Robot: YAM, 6 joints.
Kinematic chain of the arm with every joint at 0, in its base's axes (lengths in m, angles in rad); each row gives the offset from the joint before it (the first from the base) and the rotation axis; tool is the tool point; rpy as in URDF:
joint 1: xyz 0 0 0.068 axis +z
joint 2: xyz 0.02 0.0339 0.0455 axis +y
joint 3: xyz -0.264 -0.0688 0 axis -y
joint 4: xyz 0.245 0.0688 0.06 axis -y
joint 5: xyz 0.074 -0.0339 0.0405 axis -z
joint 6: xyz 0.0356 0 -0.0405 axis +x
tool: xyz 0 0 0 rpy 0 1.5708 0
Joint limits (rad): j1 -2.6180..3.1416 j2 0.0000..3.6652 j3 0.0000..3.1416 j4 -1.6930..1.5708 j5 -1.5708..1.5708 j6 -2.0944..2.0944
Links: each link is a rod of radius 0.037 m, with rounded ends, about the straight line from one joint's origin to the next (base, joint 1, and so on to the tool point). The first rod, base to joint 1, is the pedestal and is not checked.
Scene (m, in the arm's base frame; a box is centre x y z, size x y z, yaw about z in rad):
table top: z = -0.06
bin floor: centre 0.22 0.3 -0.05 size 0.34 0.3 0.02 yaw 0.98
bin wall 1: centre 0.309 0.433 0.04 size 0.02 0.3 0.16 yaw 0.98
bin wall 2: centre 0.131 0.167 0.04 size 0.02 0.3 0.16 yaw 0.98
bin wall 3: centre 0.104 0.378 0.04 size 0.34 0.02 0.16 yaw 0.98
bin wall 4: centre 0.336 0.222 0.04 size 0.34 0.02 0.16 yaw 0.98
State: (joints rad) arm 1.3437 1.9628 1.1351 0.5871 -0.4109 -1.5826
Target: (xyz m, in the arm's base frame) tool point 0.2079 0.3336 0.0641
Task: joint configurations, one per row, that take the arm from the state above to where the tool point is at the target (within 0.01 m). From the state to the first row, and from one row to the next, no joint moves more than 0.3 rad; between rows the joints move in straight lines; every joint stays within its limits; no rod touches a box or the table.
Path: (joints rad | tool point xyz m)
1: 1.1612 1.8732 1.0572 0.5788 -0.4031 -1.5826 | 0.1520 0.3853 0.2031
2: 0.9786 1.7835 0.9792 0.5704 -0.3954 -1.5826 | 0.2079 0.3336 0.2119
3: 0.9793 1.9622 0.9634 0.5498 -0.3875 -1.5826 | 0.2120 0.3397 0.1376
4: 0.9799 2.1409 0.9475 0.5292 -0.3797 -1.5826 | 0.2079 0.3336 0.0641

